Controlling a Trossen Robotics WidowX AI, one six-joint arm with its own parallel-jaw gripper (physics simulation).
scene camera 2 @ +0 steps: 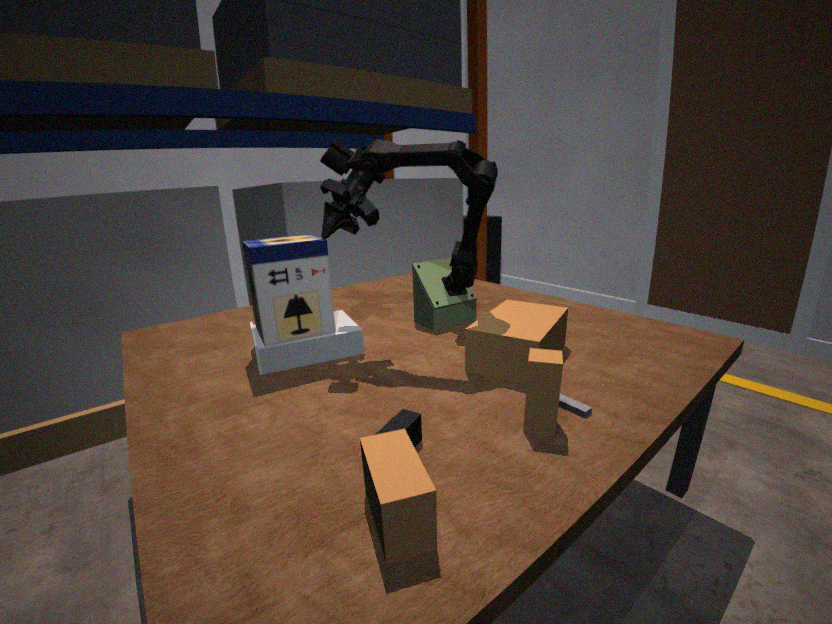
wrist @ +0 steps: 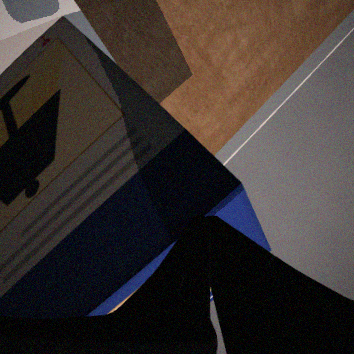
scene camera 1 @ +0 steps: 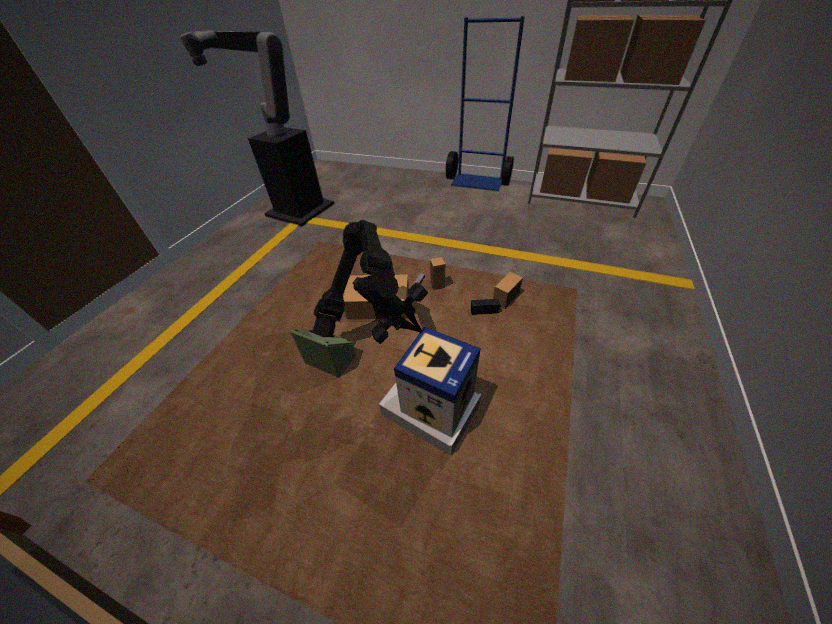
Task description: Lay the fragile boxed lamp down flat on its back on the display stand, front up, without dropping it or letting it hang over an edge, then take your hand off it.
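Seen in the pictures: gripper, between the fingertips: (scene camera 2: 323,237) (wrist: 203,226) (scene camera 1: 421,331); arm's base, origin of its link: (scene camera 2: 454,285) (scene camera 1: 322,334).
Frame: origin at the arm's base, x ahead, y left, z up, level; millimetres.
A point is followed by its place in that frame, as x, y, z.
The boxed lamp (scene camera 1: 437,379) {494, -89, 177} (scene camera 2: 290,291) {479, 49, 71} stands upright on the low white display stand (scene camera 1: 395,411) {367, -115, -47} (scene camera 2: 311,349) {451, 61, -72}. It is white with a blue top band and black lamp pictures on its top and sides. My gripper (scene camera 1: 410,322) {386, 30, 179} (scene camera 2: 331,229) {386, 30, 179} (wrist: 203,226) {386, 30, 179} is shut and empty. It hovers beside the box's upper edge, on the side toward the arm's green base (scene camera 1: 323,352) {71, -71, 18} (scene camera 2: 435,303) {89, 35, -30}. In the wrist view the box's shaded side face (wrist: 70,140) {384, 4, 94} and blue band fill the left, just ahead of the closed fingertips. I cannot tell whether the fingers touch the box.
Cardboard boxes (scene camera 1: 438,271) {207, 506, -12} (scene camera 1: 508,287) {499, 544, -21} (scene camera 2: 398,489) {507, 620, -21} (scene camera 2: 515,337) {123, 386, -10} and a small black block (scene camera 1: 484,306) {440, 446, -66} (scene camera 2: 404,424) {418, 464, -60} stand on the brown table behind the arm. The table edge (scene camera 2: 599,502) {250, 694, -119} drops off. A blue hand truck (scene camera 1: 476,181), a shelf rack (scene camera 1: 599,139) and another arm's pedestal (scene camera 1: 286,173) stand on the floor.
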